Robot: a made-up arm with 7 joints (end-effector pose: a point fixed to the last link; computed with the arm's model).
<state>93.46 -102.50 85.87 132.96 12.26 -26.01 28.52</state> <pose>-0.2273 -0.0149 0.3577 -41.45 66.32 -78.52</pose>
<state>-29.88 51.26 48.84 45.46 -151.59 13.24 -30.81</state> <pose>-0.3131 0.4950 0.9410 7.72 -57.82 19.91</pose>
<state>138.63 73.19 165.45 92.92 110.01 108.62 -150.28</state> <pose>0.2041 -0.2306 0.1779 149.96 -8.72 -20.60</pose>
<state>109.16 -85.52 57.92 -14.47 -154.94 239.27 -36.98</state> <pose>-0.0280 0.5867 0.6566 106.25 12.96 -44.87</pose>
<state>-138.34 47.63 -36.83 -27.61 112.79 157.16 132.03</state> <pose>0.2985 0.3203 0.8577 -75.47 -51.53 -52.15</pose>
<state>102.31 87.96 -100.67 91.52 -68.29 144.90 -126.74</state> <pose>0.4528 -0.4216 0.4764 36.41 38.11 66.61</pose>
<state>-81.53 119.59 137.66 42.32 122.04 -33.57 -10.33</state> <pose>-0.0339 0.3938 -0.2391 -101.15 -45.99 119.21</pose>
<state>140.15 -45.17 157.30 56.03 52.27 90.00 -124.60</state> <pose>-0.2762 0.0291 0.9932 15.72 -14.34 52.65</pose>
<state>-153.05 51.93 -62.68 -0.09 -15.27 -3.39 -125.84</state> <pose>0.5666 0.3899 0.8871 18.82 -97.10 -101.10</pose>
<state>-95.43 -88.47 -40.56 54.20 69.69 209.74 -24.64</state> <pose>-0.2275 -0.4014 0.1855 -6.65 -13.06 10.15</pose>
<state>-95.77 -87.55 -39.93 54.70 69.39 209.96 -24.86</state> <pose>-0.2280 -0.4018 0.1905 -7.24 -13.24 9.47</pose>
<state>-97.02 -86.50 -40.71 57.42 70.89 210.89 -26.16</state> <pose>-0.2373 -0.3895 0.1940 -7.80 -12.47 4.11</pose>
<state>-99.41 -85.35 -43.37 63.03 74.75 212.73 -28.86</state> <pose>-0.2556 -0.3604 0.1958 -8.42 -10.22 -7.47</pose>
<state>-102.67 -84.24 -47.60 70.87 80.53 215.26 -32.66</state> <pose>-0.2773 -0.3179 0.1975 -9.44 -6.17 -24.15</pose>
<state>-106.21 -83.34 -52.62 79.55 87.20 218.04 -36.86</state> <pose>-0.2956 -0.2713 0.2000 -11.16 -0.48 -42.99</pose>
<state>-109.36 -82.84 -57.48 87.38 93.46 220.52 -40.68</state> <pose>-0.3083 -0.2303 0.2025 -13.37 5.92 -60.18</pose>
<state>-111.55 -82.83 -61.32 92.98 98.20 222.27 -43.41</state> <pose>-0.3161 -0.2013 0.2038 -15.40 11.54 -72.45</pose>
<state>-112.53 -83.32 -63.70 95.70 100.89 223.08 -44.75</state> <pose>-0.3205 -0.1861 0.2032 -16.57 15.07 -78.40</pose>
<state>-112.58 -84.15 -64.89 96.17 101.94 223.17 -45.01</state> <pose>-0.3229 -0.1812 0.2008 -16.80 16.58 -79.50</pose>
